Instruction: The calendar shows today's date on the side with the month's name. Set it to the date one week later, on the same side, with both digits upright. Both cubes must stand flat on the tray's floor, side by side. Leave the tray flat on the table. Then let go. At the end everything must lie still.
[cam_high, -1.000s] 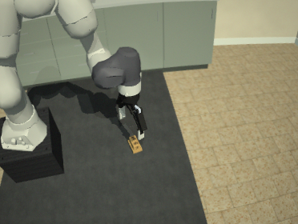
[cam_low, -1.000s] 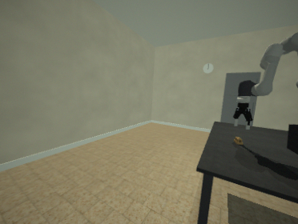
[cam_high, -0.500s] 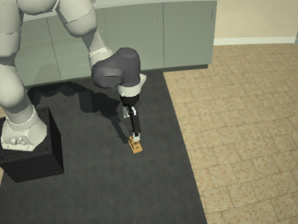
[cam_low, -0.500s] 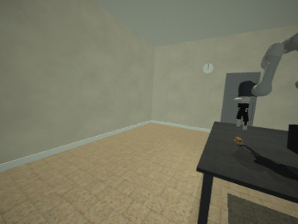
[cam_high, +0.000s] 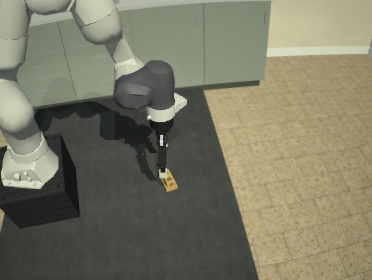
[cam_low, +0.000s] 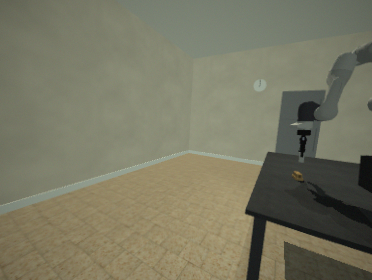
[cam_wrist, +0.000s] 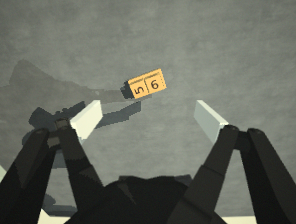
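Now: hand 11 cm above the orange calendar cube, 1 cm to the left of it and 1 cm short of it. The rest, counted from my hand: orange calendar tray 13 cm below, 1 cm to the left, 1 cm ahead.
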